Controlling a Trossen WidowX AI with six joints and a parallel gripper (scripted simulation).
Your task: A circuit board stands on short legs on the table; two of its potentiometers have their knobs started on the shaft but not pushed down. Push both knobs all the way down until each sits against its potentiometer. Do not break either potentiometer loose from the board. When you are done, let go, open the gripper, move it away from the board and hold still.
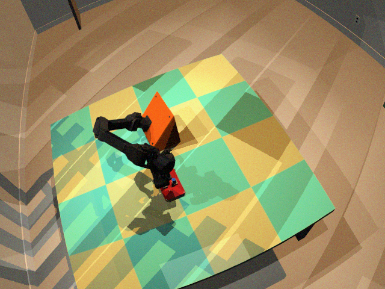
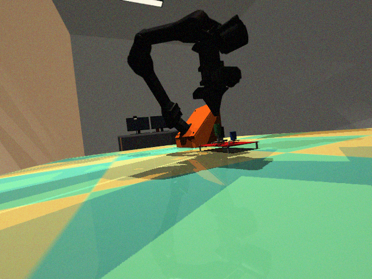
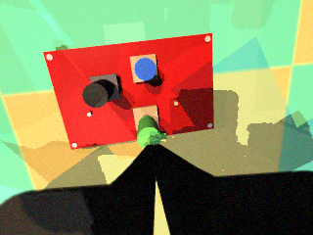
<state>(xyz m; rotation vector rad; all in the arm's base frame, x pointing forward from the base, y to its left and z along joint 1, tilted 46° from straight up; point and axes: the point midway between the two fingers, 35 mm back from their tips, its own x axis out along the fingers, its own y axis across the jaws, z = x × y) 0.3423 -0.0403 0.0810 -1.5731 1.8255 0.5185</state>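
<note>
Now: gripper tip 4 cm above the green knob. The rest, counted from my gripper tip: black knob 6 cm below, 4 cm to the left, 3 cm behind.
</note>
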